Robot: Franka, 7 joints.
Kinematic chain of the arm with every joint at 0, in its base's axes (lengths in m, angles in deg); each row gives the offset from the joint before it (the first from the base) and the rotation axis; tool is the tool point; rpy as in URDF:
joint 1: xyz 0 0 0.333 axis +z
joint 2: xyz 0 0 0 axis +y
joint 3: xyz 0 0 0.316 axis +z
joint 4: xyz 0.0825 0 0 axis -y
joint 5: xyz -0.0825 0 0.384 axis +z
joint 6: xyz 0 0 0 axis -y
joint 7: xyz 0.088 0 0 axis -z
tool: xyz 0 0 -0.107 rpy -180 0 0
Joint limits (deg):
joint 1: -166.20..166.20
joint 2: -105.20..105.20
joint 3: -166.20..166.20
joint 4: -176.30..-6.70
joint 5: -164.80..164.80
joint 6: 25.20..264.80
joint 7: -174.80..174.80
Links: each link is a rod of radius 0.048 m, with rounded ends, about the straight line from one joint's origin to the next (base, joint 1, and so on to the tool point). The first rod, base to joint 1, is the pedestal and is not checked.
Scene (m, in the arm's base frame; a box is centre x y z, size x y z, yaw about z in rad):
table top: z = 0
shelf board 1: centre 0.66 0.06 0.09 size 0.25 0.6 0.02 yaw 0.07
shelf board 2: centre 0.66 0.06 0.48 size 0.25 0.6 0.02 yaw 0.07
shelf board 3: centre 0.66 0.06 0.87 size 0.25 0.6 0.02 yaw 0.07
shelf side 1: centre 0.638 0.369 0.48 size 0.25 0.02 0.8 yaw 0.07
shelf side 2: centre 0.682 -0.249 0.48 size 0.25 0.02 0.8 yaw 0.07
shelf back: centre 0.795 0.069 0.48 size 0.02 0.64 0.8 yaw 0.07
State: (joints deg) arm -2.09 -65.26 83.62 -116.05 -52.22 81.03 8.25
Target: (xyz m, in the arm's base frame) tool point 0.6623 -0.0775 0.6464
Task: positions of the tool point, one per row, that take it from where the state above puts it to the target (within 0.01 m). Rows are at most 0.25 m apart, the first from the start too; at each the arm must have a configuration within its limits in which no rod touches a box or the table.
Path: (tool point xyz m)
1: 0.0595 0.4857 0.6066
2: 0.1844 0.4529 0.6818
3: 0.3270 0.3767 0.7316
4: 0.4676 0.2567 0.7450
5: 0.5853 0.1003 0.7164
6: 0.6623 -0.0775 0.6464

